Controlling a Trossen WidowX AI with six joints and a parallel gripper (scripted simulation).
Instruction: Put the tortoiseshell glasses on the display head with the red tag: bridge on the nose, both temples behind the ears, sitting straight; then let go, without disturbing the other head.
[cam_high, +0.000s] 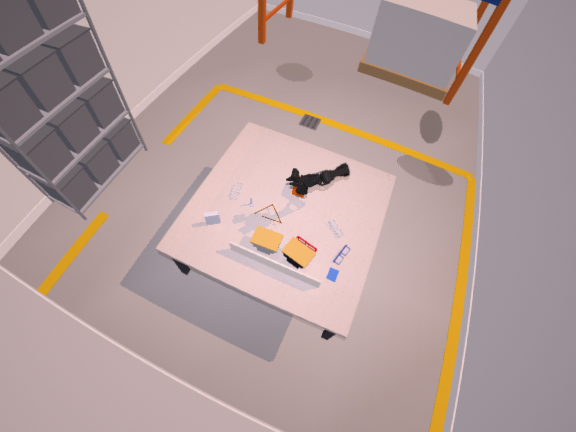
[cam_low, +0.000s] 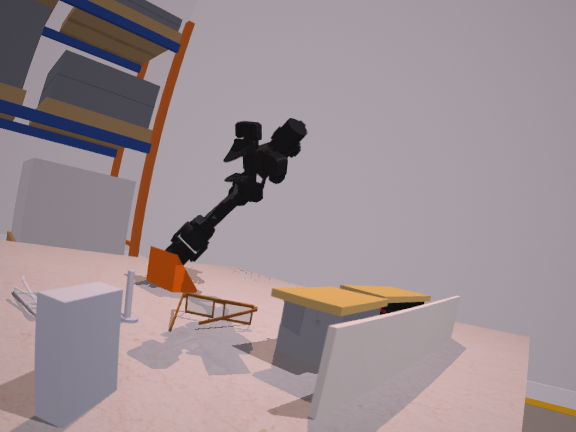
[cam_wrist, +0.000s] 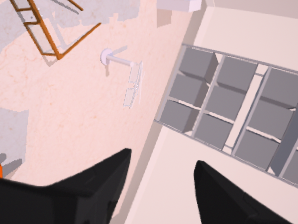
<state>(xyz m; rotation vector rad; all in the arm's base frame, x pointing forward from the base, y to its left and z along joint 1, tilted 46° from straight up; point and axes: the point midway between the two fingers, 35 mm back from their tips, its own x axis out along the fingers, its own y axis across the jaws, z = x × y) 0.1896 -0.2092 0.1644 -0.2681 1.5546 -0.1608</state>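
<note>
Right now my gripper tip is 4 cm short of the grey stand, 23 cm to the left of it and 28 cm above it. Round my gripper tip: white panel 44 cm ahead, 5 cm to the left, 25 cm below; grey block 25 cm ahead, 43 cm to the right, 24 cm below; display head 28 cm ahead, 4 cm to the right, 24 cm below.
</note>
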